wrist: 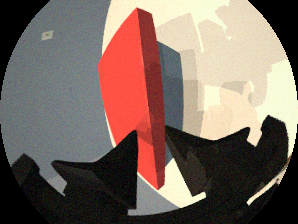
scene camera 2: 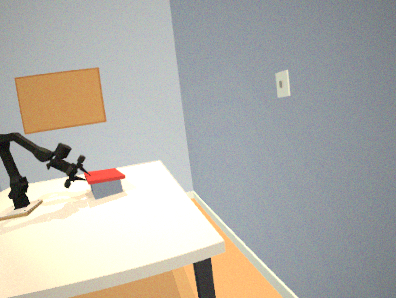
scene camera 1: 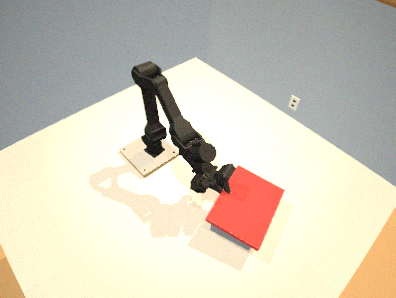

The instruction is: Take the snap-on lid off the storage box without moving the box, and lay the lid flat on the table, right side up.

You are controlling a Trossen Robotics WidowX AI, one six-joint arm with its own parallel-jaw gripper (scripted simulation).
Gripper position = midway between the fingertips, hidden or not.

In view: the gripper (scene camera 1: 226, 193), a red lid (scene camera 1: 246, 213) and a grey-blue storage box (wrist: 171, 69).
The red lid also shows in the wrist view (wrist: 130, 70). The gripper also shows in the wrist view (wrist: 149, 131).
